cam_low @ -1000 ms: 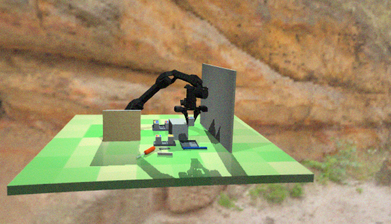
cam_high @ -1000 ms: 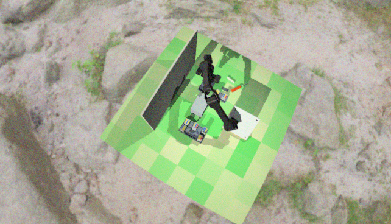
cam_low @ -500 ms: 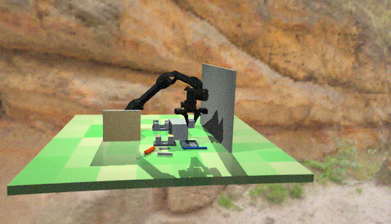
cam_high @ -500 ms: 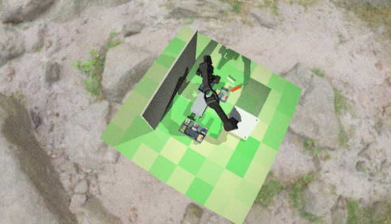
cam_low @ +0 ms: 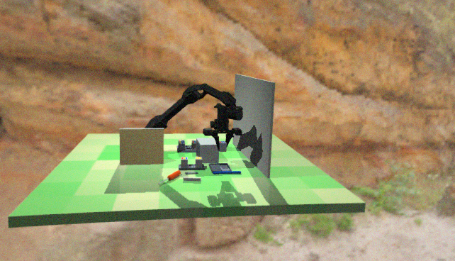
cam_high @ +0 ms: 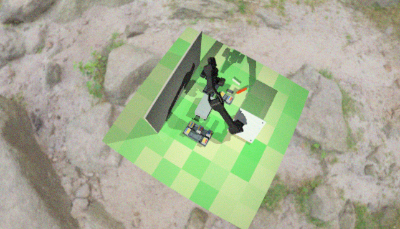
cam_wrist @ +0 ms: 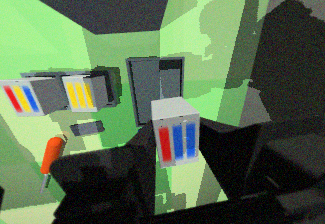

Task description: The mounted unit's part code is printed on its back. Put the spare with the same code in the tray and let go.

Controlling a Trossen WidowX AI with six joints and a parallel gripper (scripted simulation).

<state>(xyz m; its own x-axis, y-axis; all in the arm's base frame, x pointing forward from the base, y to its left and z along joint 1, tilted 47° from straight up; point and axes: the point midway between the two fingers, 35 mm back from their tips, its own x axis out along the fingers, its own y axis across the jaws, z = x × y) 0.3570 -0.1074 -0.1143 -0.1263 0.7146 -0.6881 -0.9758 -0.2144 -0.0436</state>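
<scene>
Now: the dark tray 10 cm below my gripper tip and 1 cm behind it. The rest, counted from my gripper tip: small pale bar 18 cm to the right, 14 cm behind, 10 cm below; grey mounted unit 19 cm to the left, 7 cm behind, 5 cm below; dark wall panel 21 cm to the left, 16 cm ahead, 12 cm above.
</scene>
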